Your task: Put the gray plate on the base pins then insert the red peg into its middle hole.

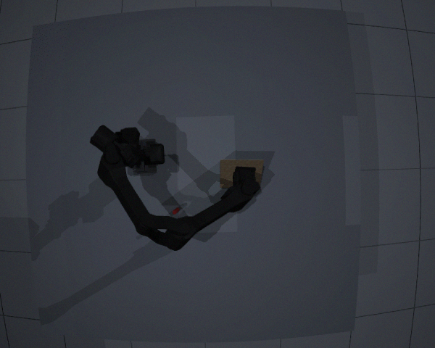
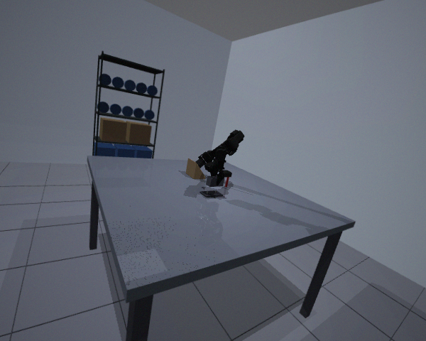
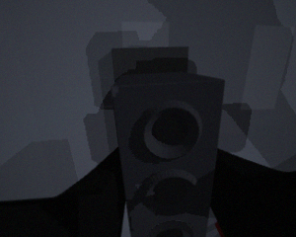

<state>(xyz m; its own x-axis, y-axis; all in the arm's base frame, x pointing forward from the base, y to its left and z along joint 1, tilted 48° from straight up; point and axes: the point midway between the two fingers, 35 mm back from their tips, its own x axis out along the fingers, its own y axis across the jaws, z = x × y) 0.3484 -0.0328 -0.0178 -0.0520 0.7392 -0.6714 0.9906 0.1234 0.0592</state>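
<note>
My gripper tip is 1 cm to the left of the dark base and 6 cm above it. Also, from my gripper tip: gray plate: 3 cm above; then red peg: 13 cm behind, 17 cm to the left, 3 cm below.
</note>
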